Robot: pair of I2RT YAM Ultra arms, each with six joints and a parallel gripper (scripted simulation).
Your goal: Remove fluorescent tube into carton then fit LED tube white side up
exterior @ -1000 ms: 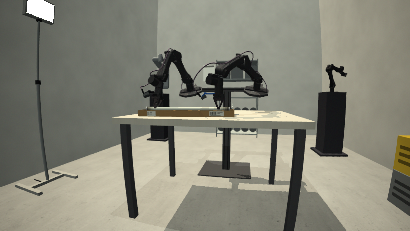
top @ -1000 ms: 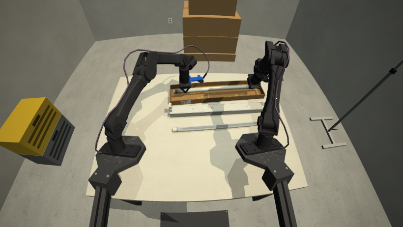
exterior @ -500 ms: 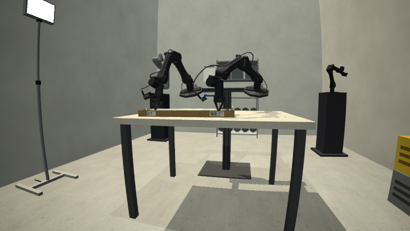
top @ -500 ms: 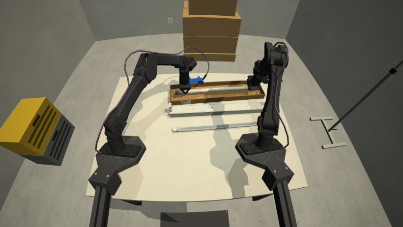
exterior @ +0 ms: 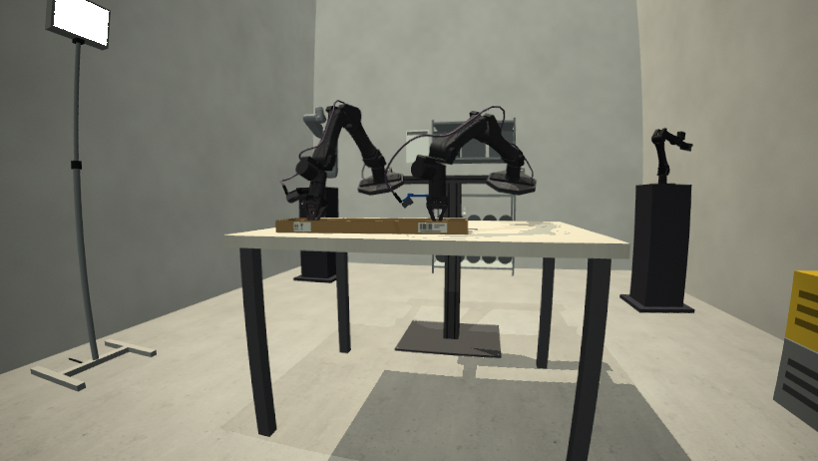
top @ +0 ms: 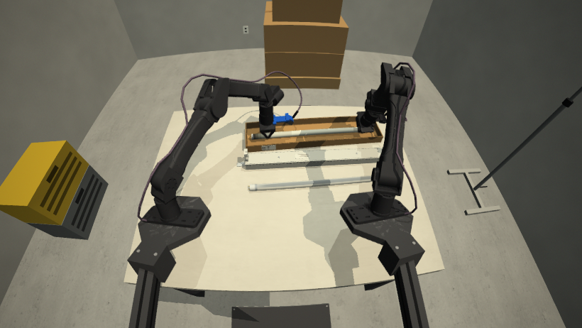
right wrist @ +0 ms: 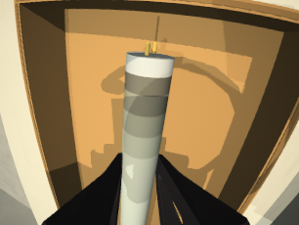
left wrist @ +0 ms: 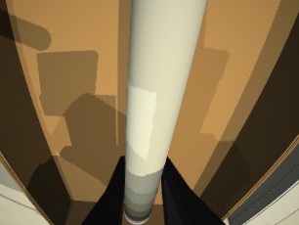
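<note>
Now: the LED tube 250 mm behind my left hand, 230 mm to the right of it and 10 mm below it. Also, from my left hand: old fluorescent tube 20 mm ahead, 220 mm to the right; white light fixture 130 mm behind, 220 mm to the right, 30 mm above; brown carton 20 mm ahead, 220 mm to the right.
</note>
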